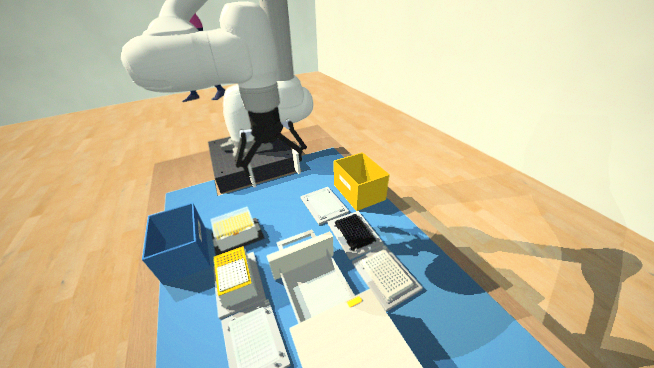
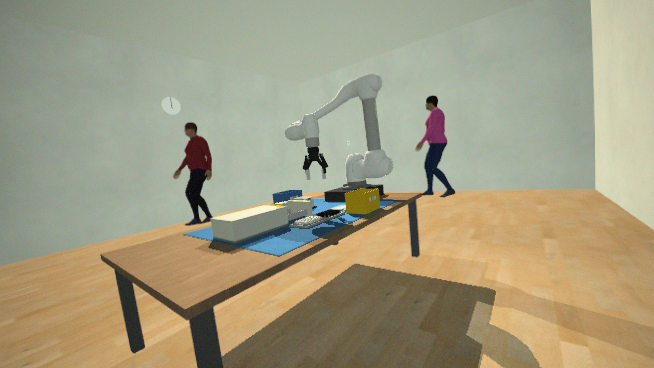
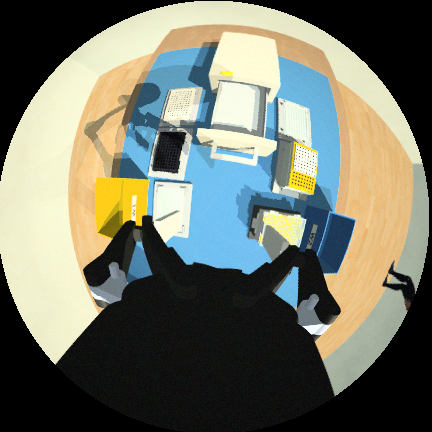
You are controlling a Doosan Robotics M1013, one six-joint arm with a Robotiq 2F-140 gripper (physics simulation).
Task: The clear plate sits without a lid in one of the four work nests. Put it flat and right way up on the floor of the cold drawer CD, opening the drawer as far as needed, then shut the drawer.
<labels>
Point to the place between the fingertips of my gripper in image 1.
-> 276, 177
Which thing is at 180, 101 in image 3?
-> A white plate.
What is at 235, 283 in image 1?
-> A yellow-and-white tip rack.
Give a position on a black plate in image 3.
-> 169, 146
</labels>
